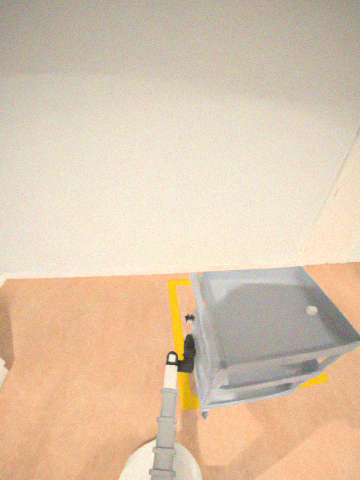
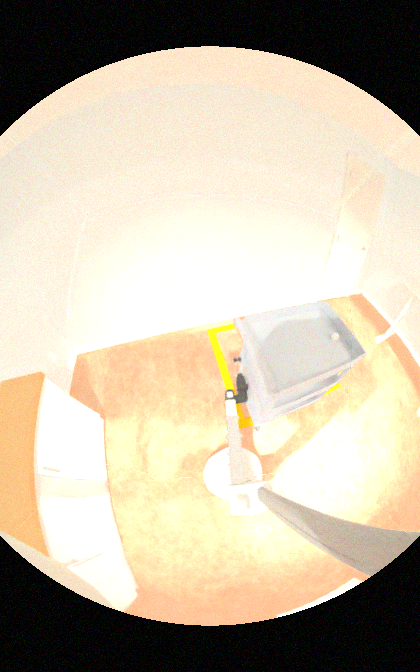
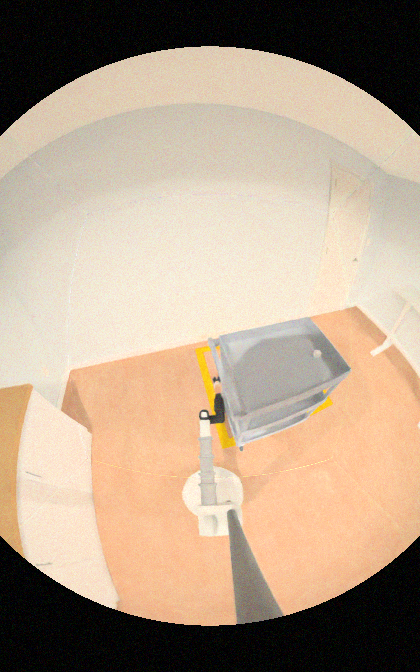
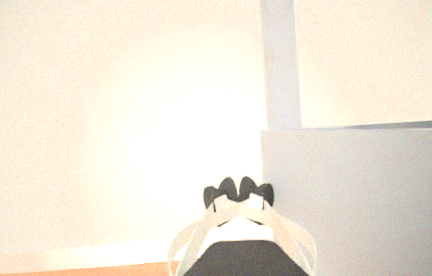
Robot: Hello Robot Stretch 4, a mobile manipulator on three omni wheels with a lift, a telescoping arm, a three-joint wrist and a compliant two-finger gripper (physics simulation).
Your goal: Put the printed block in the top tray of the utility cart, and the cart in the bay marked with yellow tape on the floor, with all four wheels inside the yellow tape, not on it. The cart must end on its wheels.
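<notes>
The utility cart (image 1: 290,356) (image 2: 320,376) (image 3: 295,395) (image 4: 350,200) is grey and looks upright. The printed block (image 1: 311,310) (image 2: 335,336) (image 3: 317,353), small and whitish, lies in its top tray near the right side. Yellow tape (image 1: 176,320) (image 2: 223,360) (image 3: 209,380) shows left of the cart and at its near right. One wheel (image 1: 204,414) shows at the cart's near left corner and appears outside the tape's near edge; the other wheels are hidden. My gripper (image 1: 189,317) (image 2: 237,359) (image 3: 216,380) (image 4: 237,191) is shut and empty, beside the cart's left end. Contact cannot be told.
A wall (image 1: 150,175) (image 3: 200,275) runs behind the cart. White cabinets (image 2: 72,435) (image 3: 55,490) with an orange-brown top stand at the left. A door (image 3: 345,235) is at the back right. A white-legged piece of furniture (image 3: 382,347) stands at the right.
</notes>
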